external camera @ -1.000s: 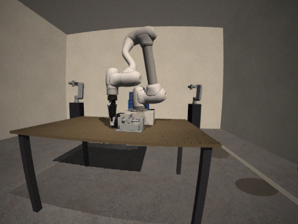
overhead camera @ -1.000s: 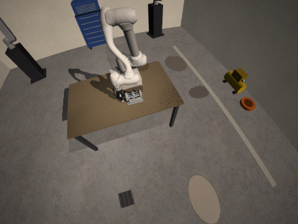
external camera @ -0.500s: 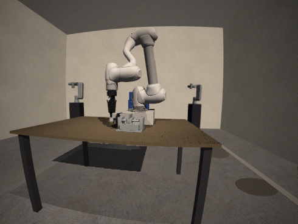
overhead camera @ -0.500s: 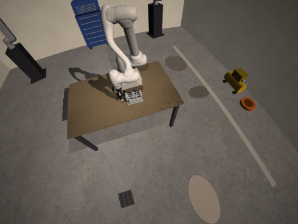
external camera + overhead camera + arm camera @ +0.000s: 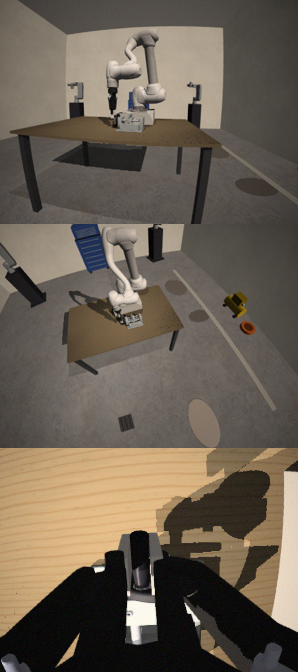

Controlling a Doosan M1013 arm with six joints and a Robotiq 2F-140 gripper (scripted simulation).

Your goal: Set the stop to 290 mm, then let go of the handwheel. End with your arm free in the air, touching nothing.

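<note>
The grey stop fixture lies 30 mm ahead of my hand, 140 mm to the left of it and 30 mm below it. The rest, counted from my hand: black handwheel handle (20 mm below).
</note>
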